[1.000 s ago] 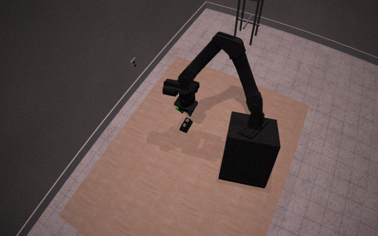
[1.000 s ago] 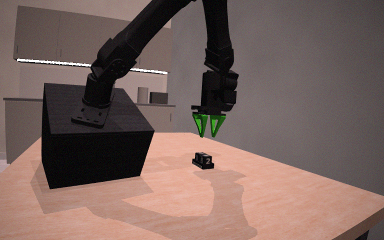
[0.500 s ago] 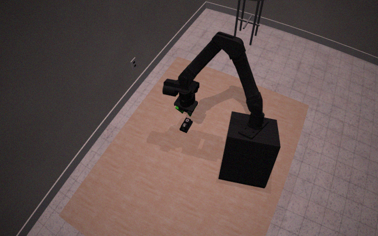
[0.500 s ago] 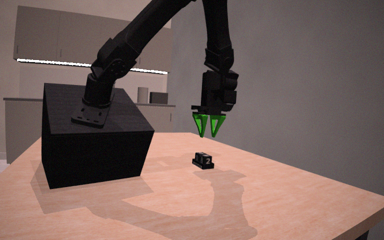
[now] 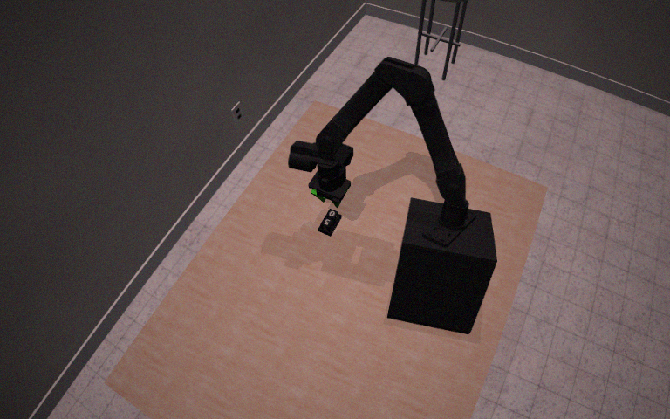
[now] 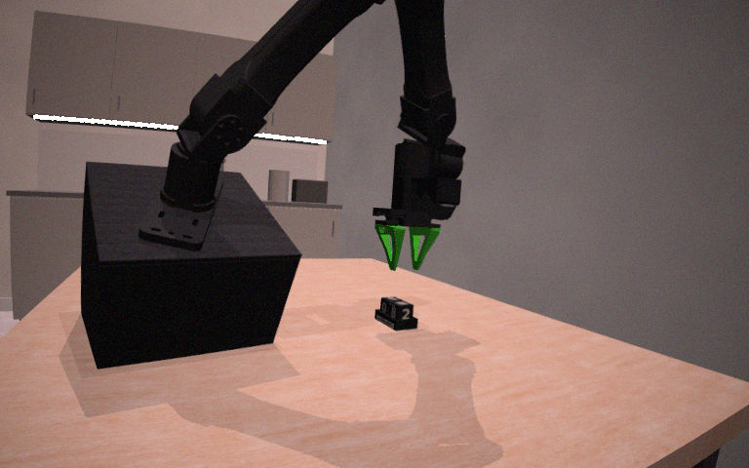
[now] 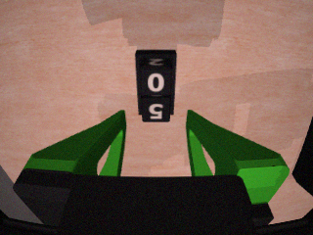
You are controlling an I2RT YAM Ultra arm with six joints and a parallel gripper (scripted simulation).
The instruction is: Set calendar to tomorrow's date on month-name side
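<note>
Now: hand 8 cm above the black cube. The rest, counted from my hand: black tray 2 cm to the left, 10 cm below.
</note>
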